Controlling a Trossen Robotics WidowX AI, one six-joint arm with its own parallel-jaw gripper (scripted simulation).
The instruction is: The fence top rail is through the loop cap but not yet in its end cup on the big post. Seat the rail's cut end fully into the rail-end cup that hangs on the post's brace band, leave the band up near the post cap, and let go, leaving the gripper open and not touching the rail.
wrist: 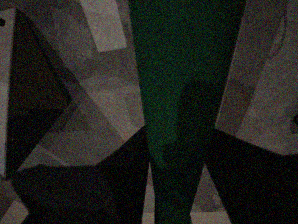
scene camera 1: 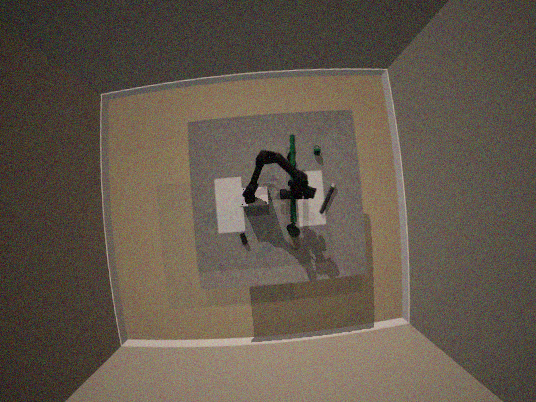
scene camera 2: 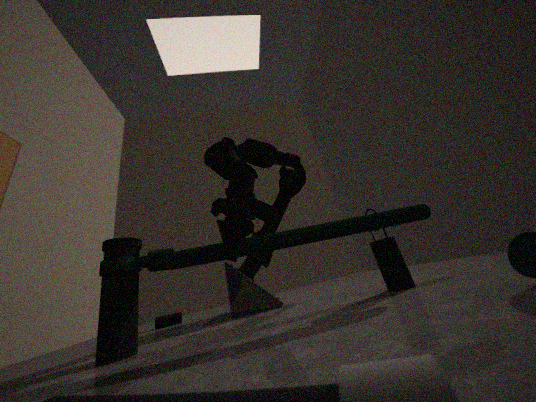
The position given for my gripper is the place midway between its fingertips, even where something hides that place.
In view: my gripper (scene camera 2: 232,261), a rail (scene camera 2: 289,238) and a post (scene camera 2: 117,330).
The rail shows as well in the wrist view (wrist: 183,61). My gripper also shows in the wrist view (wrist: 171,129).
